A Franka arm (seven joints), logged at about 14 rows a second.
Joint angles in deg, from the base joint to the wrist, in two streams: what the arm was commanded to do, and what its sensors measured. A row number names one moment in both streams.
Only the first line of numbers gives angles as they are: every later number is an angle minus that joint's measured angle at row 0.
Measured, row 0:
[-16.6 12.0 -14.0 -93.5 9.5 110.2 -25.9]
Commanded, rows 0 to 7:
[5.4 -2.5 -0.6 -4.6 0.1 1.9 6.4]
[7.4 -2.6 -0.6 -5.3 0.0 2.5 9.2]
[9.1 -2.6 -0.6 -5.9 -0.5 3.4 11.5]
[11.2 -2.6 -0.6 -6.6 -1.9 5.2 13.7]
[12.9 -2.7 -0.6 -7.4 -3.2 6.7 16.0]
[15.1 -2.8 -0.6 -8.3 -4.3 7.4 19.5]
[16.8 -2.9 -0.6 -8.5 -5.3 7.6 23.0]
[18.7 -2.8 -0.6 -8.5 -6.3 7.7 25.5]
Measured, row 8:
[15.4 -0.7 0.0 -6.0 -4.1 5.8 20.7]
